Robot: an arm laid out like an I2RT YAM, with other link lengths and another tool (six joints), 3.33 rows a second.
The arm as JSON. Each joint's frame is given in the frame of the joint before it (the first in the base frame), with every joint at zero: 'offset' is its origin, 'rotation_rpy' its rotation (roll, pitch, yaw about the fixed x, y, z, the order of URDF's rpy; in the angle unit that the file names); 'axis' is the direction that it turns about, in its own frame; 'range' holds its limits. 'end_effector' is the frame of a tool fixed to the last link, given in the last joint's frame.
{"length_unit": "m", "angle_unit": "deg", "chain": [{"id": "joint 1", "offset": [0.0, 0.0, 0.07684], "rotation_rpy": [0.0, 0.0, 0.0], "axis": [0.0, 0.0, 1.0], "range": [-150.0, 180.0]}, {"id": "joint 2", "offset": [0.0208, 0.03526, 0.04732], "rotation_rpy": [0.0, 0.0, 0.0], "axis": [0.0, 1.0, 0.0], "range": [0.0, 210.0]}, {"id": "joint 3", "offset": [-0.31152, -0.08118, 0.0], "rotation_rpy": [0.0, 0.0, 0.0], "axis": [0.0, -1.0, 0.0], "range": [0.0, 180.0]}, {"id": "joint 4", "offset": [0.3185, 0.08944, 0.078], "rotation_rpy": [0.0, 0.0, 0.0], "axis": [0.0, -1.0, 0.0], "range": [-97.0, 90.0]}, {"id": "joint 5", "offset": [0.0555, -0.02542, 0.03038], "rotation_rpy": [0.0, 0.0, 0.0], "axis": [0.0, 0.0, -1.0], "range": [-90.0, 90.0]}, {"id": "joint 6", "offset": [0.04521, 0.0, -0.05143], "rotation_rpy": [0.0, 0.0, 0.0], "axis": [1.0, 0.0, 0.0], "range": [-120.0, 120.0]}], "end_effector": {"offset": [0.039, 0.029, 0.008], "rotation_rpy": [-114.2, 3.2, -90.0]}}
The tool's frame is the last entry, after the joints.
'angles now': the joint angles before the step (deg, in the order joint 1, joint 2, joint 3, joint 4, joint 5, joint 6). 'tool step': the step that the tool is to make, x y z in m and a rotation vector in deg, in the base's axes. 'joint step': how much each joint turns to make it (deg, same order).
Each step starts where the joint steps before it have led.
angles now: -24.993, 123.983, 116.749, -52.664, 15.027, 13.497
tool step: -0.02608, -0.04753, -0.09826, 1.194, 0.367, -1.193
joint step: -5.858, 0.350, -16.569, 16.896, -3.104, -3.694
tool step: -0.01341, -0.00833, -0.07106, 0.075, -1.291, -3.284
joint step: -1.289, 2.120, -9.856, 12.588, 0.372, 2.142
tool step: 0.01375, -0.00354, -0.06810, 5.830, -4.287, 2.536
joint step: -0.722, 8.153, 0.022, 8.481, -7.869, 0.918
